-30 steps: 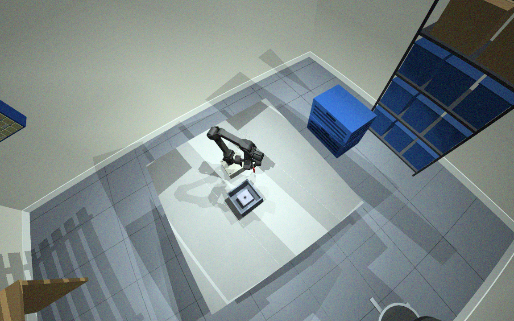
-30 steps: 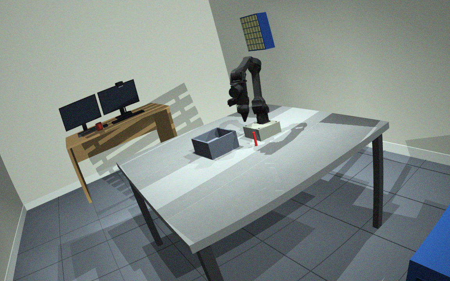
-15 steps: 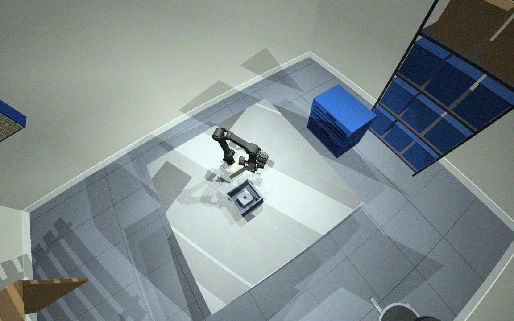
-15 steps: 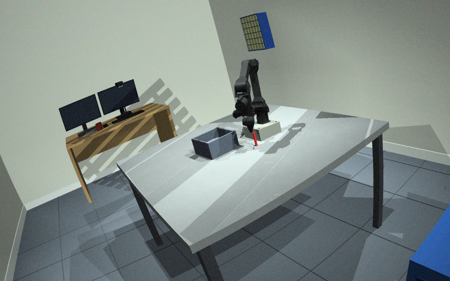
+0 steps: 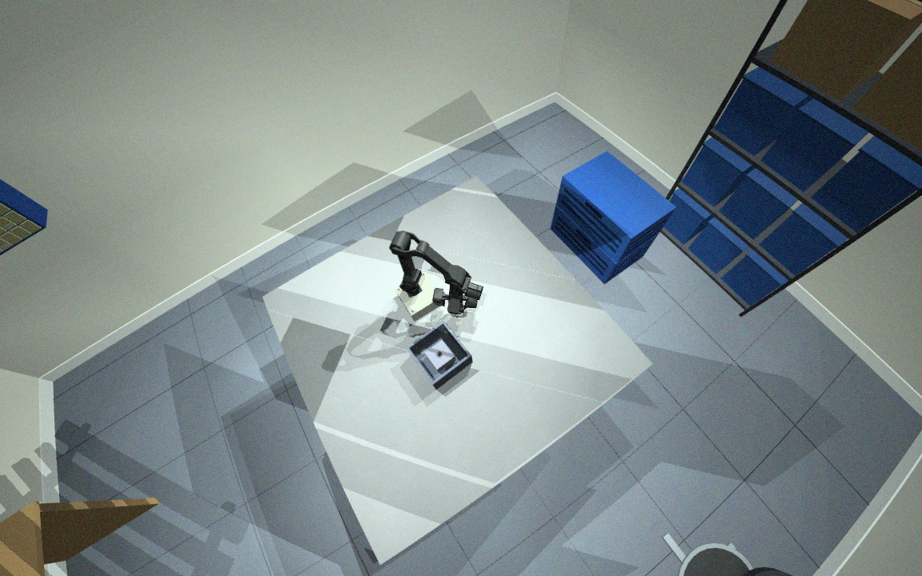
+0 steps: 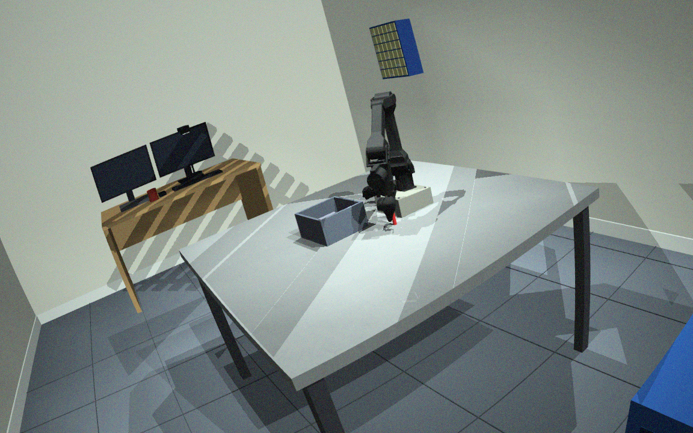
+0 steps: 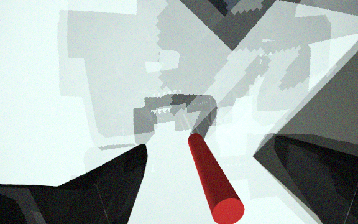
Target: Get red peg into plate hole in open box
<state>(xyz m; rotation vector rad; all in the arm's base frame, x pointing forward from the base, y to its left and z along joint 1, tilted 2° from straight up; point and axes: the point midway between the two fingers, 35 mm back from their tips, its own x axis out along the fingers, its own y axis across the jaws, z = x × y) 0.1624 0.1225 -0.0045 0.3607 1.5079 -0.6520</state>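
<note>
The red peg is 1 cm to the left of my gripper tip. Also, from my gripper tip: pale plate 16 cm to the right, 16 cm ahead, 1 cm above; then grey box 16 cm to the right, 16 cm ahead, 1 cm below.
</note>
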